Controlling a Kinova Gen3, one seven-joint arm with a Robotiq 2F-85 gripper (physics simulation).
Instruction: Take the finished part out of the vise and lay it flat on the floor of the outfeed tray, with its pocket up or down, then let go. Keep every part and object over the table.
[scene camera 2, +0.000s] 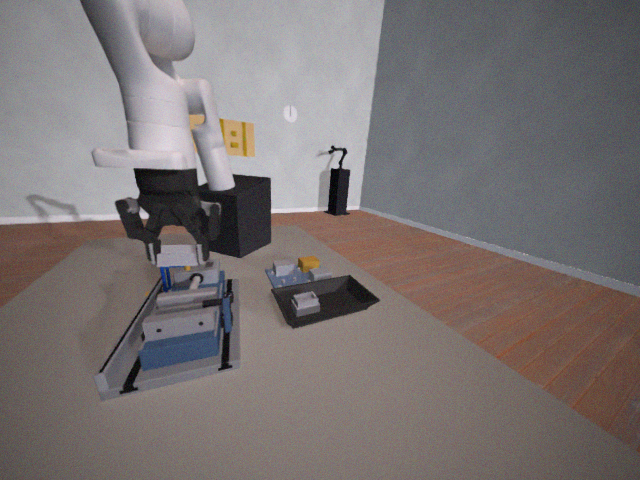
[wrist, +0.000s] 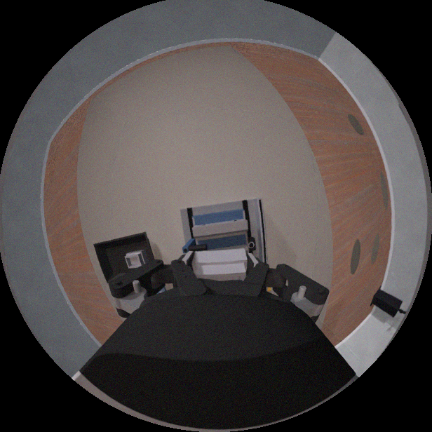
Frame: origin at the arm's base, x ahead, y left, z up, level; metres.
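Seen in the pictures: gripper, fingertip midpoint: (scene camera 2: 180, 263); arm's base, link origin: (scene camera 2: 222, 186).
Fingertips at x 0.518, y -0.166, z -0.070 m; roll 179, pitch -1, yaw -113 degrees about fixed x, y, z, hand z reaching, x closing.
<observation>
Pixels of each thing's top centre, then the offset from my fingertips to it. "pt": a spot on its surface instead.
- finished part, top centre: (scene camera 2: 180, 242) dx -0.013, dy +0.004, dz +0.033 m
- vise, top centre: (scene camera 2: 188, 283) dx -0.076, dy +0.007, dz -0.080 m
- outfeed tray, surface spot: (scene camera 2: 338, 311) pt dx +0.086, dy +0.284, dz -0.140 m
- small light grey part, top centre: (scene camera 2: 305, 296) dx +0.011, dy +0.240, dz -0.132 m
- blue plate, surface spot: (scene camera 2: 282, 282) pt dx -0.135, dy +0.245, dz -0.168 m
- yellow block, top centre: (scene camera 2: 308, 259) dx -0.187, dy +0.364, dz -0.135 m
My gripper (scene camera 2: 178, 256) (wrist: 219, 259) is shut on the finished part (scene camera 2: 180, 255) (wrist: 220, 257), a light grey block, and holds it above the vise, clear of the jaws. The part's pocket cannot be made out. The vise (scene camera 2: 179, 335) (wrist: 220, 227) has light grey jaws on blue blocks and stands on a grey base below the gripper. The outfeed tray (scene camera 2: 338, 311) (wrist: 121, 241), black with sloping walls, lies to the right of the vise in the scene view and at the left in the wrist view. A small light grey part (scene camera 2: 305, 303) (wrist: 134, 259) with an opening sits in it.
A blue plate (scene camera 2: 282, 282) behind the tray bears light grey blocks (scene camera 2: 283, 268) and a yellow block (scene camera 2: 308, 263). Blue upright pieces (scene camera 2: 164, 279) stand near the back of the vise, under the gripper. A black box (scene camera 2: 250, 217) stands at the back of the table.
</observation>
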